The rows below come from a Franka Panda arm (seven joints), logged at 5 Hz.
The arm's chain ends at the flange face. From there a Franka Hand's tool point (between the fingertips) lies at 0.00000 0.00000 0.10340 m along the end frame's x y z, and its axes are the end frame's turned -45 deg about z.
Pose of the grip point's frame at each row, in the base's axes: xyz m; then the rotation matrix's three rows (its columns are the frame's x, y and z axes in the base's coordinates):
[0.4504 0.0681 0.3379], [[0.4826 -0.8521 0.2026], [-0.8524 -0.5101 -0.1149], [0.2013 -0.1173 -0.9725]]
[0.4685 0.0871 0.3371], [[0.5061 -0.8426 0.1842], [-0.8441 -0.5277 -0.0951], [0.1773 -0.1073 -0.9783]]
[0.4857 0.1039 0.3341], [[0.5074 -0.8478 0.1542], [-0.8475 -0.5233 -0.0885], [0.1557 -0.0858 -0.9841]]
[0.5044 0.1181 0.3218], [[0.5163 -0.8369 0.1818], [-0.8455 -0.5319 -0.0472], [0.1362 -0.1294 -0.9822]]
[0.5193 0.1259 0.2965], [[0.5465 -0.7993 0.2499], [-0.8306 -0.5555 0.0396], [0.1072 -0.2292 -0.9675]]
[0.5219 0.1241 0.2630], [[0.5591 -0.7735 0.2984], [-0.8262 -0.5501 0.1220], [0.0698 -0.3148 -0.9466]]
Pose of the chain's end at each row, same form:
[0.4295 0.0800 0.4385], [[-0.2613 -0.9438 0.2026], [-0.9634 0.2420 -0.1149], [0.0594 -0.2253 -0.9725]]
[0.4495 0.0969 0.4383], [[-0.2379 -0.9537 0.1842], [-0.9700 0.2237 -0.0951], [0.0495 -0.2012 -0.9783]]
[0.4698 0.1131 0.4359], [[-0.2407 -0.9583 0.1542], [-0.9693 0.2292 -0.0885], [0.0494 -0.1708 -0.9841]]
[0.4856 0.1230 0.4234], [[-0.2267 -0.9569 0.1818], [-0.9740 0.2217 -0.0472], [0.0048 -0.1878 -0.9822]]
[0.4935 0.1218 0.3965], [[-0.1788 -0.9516 0.2499], [-0.9801 0.1945 0.0396], [-0.0863 -0.2379 -0.9675]]
[0.4910 0.1115 0.3609], [[-0.1516 -0.9423 0.2984], [-0.9732 0.1952 0.1220], [-0.1732 -0.2720 -0.9466]]

